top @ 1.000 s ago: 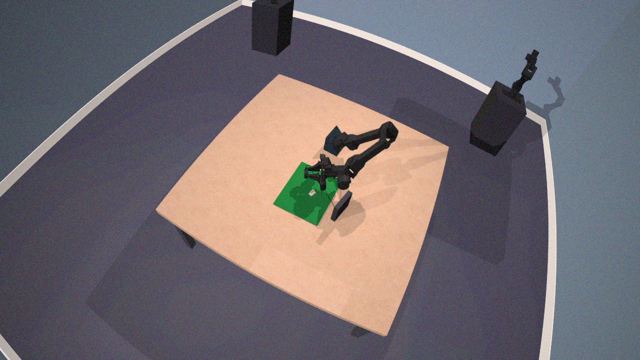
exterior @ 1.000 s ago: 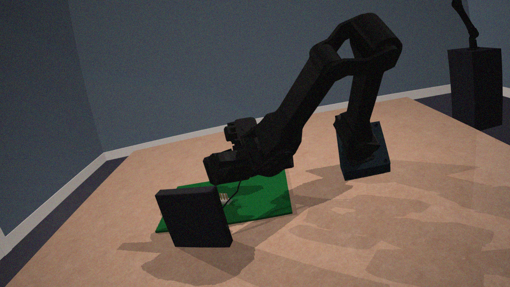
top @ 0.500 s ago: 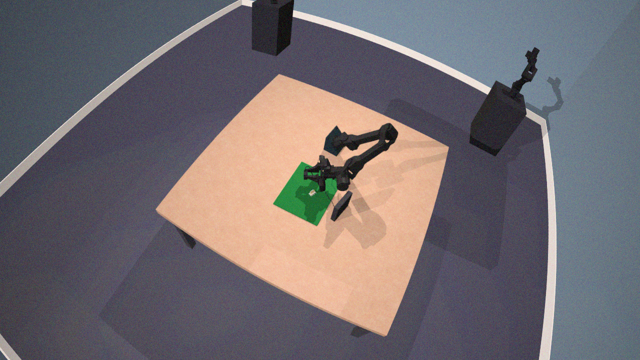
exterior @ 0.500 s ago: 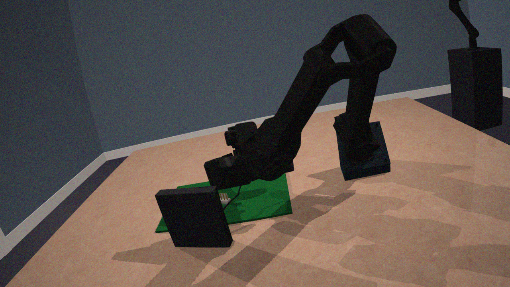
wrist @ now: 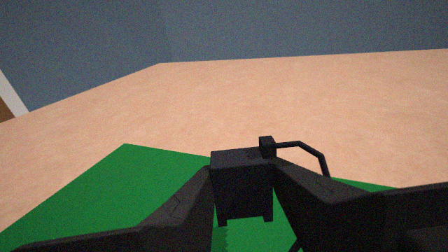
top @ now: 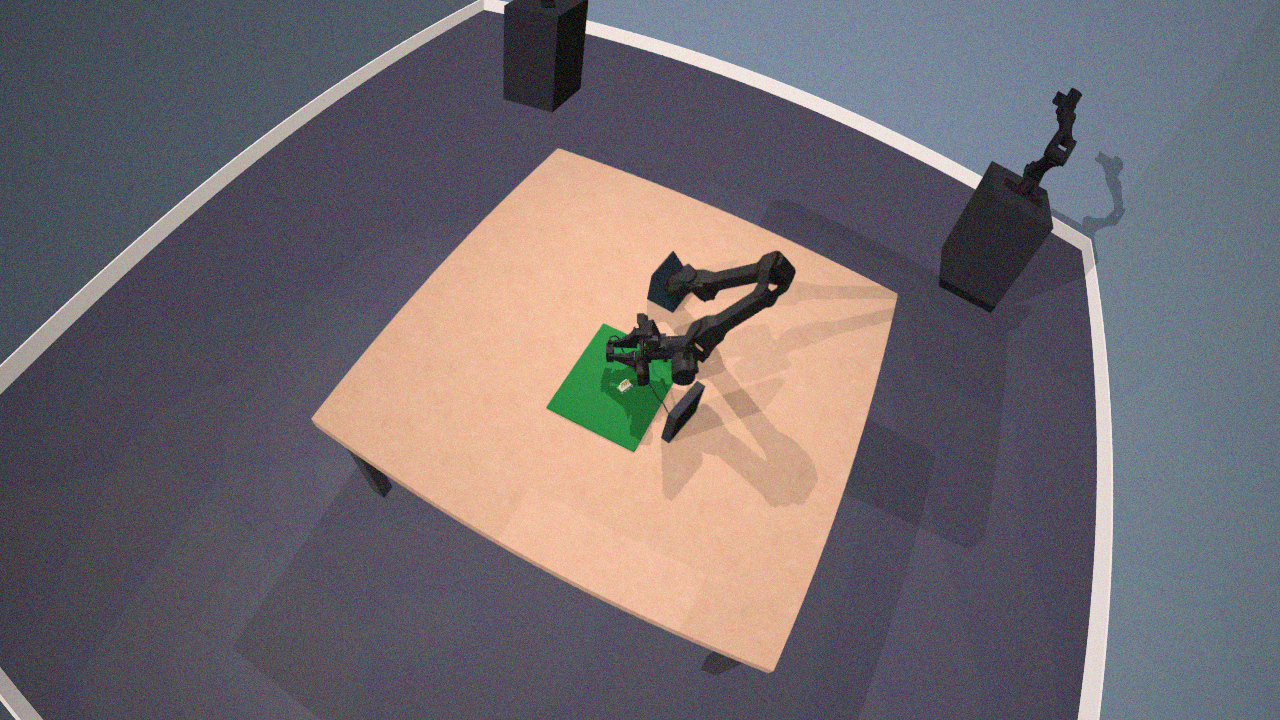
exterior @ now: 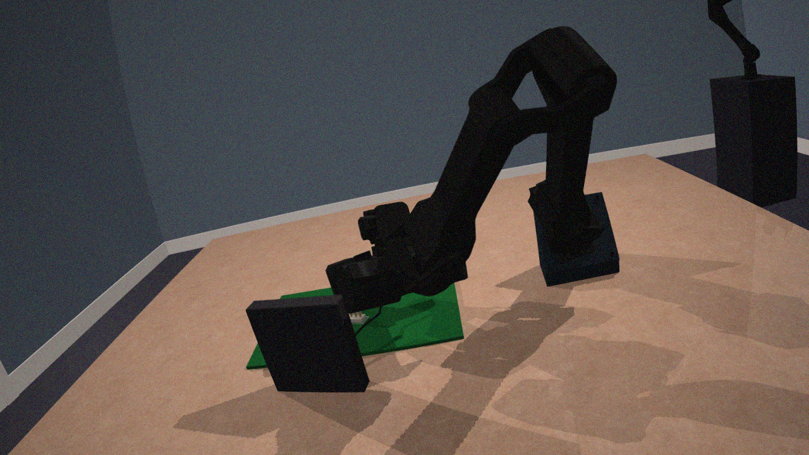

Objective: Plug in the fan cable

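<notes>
My gripper tip is now 70 mm above the green board, 50 mm to the right of it and 40 mm short of it. Round my gripper tip: dark fan: 220 mm to the left, 70 mm ahead; black plug: 10 mm below.
</notes>
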